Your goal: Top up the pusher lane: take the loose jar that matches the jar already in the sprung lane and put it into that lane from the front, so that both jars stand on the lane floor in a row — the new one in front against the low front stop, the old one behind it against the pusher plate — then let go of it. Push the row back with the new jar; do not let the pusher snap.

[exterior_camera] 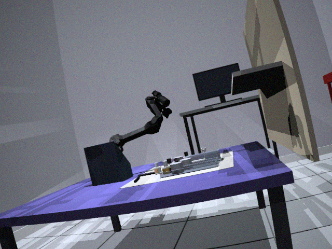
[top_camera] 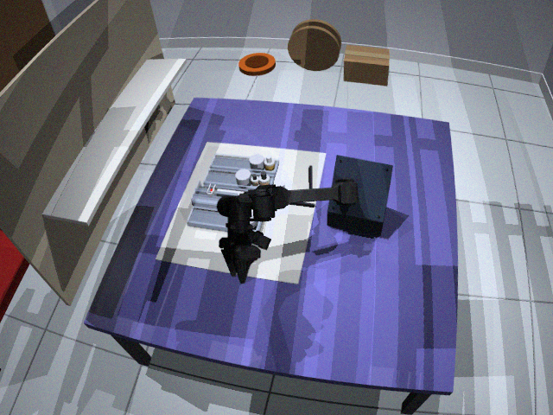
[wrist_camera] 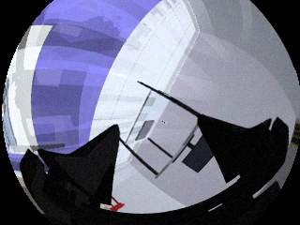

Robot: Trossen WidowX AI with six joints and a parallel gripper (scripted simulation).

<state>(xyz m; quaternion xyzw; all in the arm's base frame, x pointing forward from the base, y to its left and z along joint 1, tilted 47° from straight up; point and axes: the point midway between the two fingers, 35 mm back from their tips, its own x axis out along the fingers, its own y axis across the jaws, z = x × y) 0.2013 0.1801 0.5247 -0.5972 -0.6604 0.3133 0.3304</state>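
My gripper tip is 520 mm to the left of the white mat, 340 mm above it and 180 mm short of it. The rest, counted from my gripper tip: red mark 490 mm to the right, 300 mm ahead, 270 mm below.
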